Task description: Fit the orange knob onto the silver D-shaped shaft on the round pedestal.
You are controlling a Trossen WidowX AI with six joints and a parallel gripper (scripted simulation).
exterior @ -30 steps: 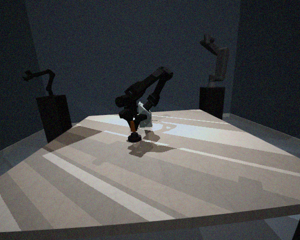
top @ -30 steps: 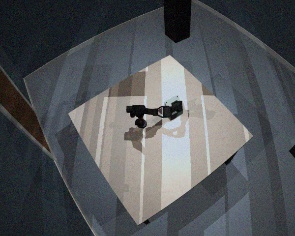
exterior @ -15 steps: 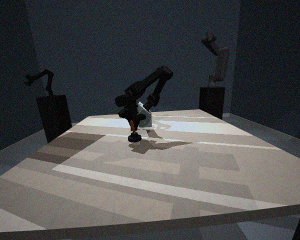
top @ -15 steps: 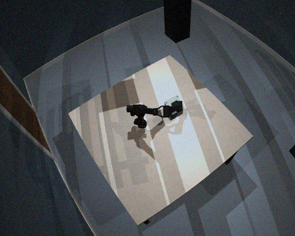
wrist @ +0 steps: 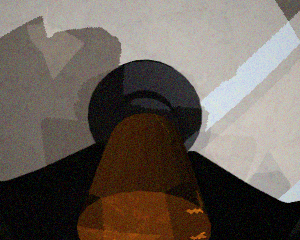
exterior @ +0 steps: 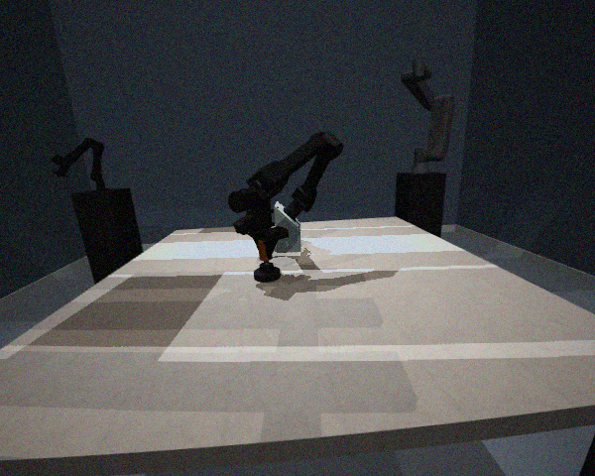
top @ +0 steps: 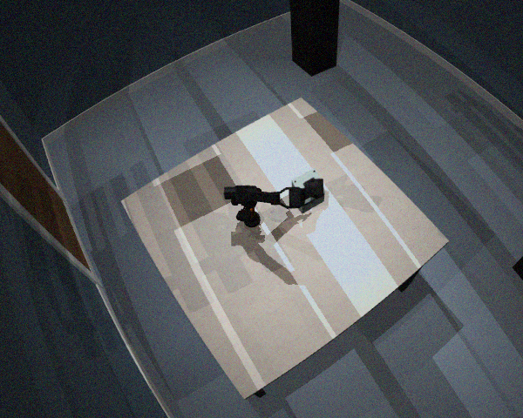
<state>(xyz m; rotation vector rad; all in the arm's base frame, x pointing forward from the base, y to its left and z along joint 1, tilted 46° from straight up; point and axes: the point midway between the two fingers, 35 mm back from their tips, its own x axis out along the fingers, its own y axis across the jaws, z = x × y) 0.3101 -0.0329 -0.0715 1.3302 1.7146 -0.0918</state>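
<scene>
My gripper tip is 4 cm above the round pedestal. Also, from my gripper tip: orange knob (3 cm above).
</scene>
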